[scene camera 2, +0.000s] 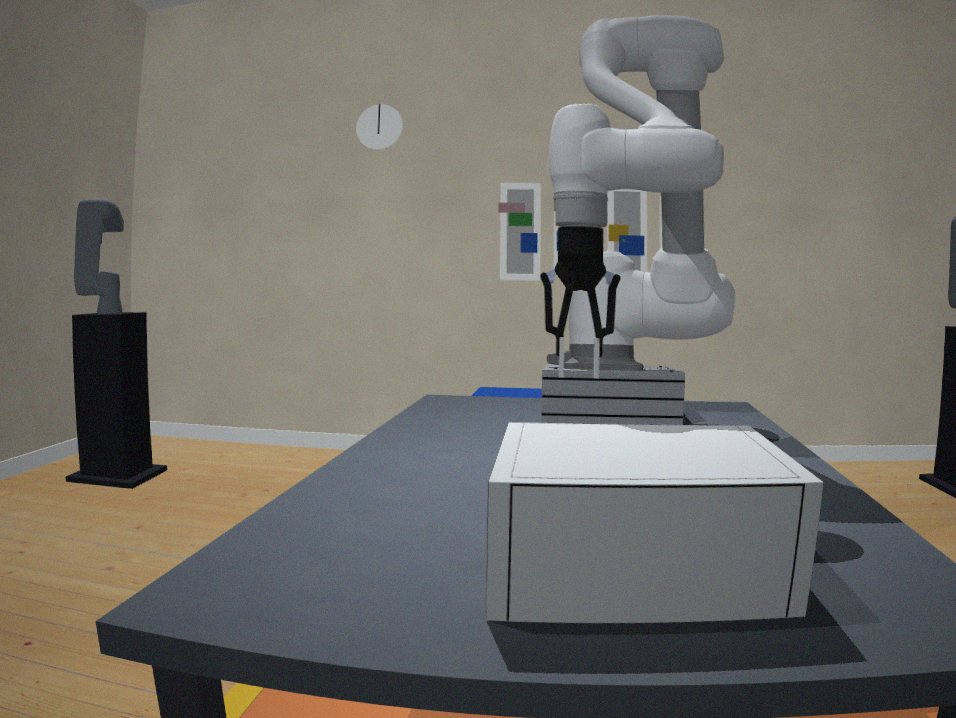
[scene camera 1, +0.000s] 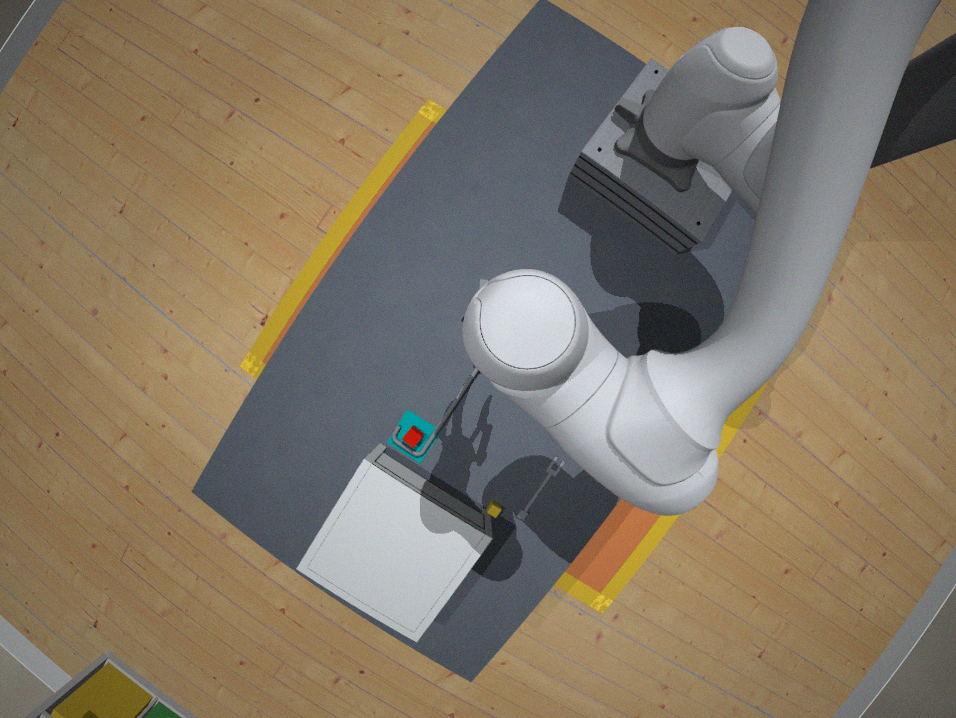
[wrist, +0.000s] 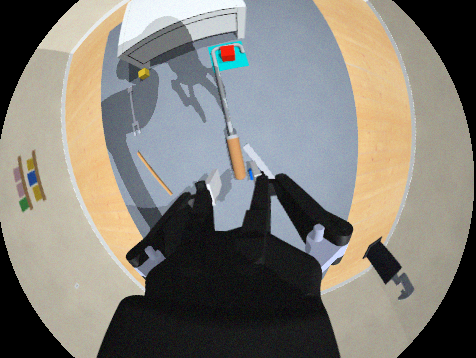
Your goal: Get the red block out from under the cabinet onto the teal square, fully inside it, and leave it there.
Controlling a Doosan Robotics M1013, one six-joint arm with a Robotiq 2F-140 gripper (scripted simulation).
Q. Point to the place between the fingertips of my gripper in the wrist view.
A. At 235, 173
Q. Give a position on a hook tool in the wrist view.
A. At 233, 142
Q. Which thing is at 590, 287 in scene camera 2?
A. My gripper.
